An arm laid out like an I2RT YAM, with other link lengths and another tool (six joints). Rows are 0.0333 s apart.
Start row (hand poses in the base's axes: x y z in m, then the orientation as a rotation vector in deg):
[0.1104, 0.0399, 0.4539, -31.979, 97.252, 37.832]
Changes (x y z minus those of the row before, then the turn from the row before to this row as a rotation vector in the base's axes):
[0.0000, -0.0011, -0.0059, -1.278, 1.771, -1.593]
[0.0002, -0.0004, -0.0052, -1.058, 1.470, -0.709]
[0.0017, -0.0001, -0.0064, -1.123, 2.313, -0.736]
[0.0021, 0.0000, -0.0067, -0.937, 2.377, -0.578]
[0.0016, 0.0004, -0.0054, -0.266, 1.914, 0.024]
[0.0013, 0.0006, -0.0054, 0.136, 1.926, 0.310]
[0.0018, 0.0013, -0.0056, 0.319, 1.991, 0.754]
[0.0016, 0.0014, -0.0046, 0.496, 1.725, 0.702]
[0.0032, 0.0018, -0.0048, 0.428, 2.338, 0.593]
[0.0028, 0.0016, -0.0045, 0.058, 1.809, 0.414]
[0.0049, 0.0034, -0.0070, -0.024, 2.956, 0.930]
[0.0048, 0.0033, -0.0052, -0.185, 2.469, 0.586]
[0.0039, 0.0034, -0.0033, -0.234, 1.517, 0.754]
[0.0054, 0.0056, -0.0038, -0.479, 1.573, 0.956]
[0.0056, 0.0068, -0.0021, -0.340, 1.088, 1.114]
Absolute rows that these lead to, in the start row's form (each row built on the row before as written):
[0.1104, 0.0388, 0.4480, -31.030, 99.711, 36.305]
[0.1106, 0.0384, 0.4428, -30.780, 101.634, 35.452]
[0.1123, 0.0383, 0.4364, -30.347, 104.375, 34.815]
[0.1144, 0.0383, 0.4297, -29.906, 107.074, 34.452]
[0.1160, 0.0387, 0.4243, -29.691, 108.979, 34.918]
[0.1173, 0.0393, 0.4189, -29.487, 110.691, 35.947]
[0.1191, 0.0406, 0.4133, -29.588, 112.320, 37.463]
[0.1207, 0.0420, 0.4087, -29.584, 113.625, 39.025]
[0.1239, 0.0438, 0.4039, -29.347, 115.538, 40.699]
[0.1267, 0.0454, 0.3994, -29.268, 117.142, 41.708]
[0.1316, 0.0488, 0.3924, -29.464, 119.781, 43.401]
[0.1364, 0.0521, 0.3872, -29.502, 122.082, 44.547]
[0.1403, 0.0555, 0.3839, -30.021, 123.512, 45.350]
[0.1457, 0.0611, 0.3801, -30.878, 125.092, 46.034]
[0.1513, 0.0679, 0.3780, -31.994, 126.137, 46.740]

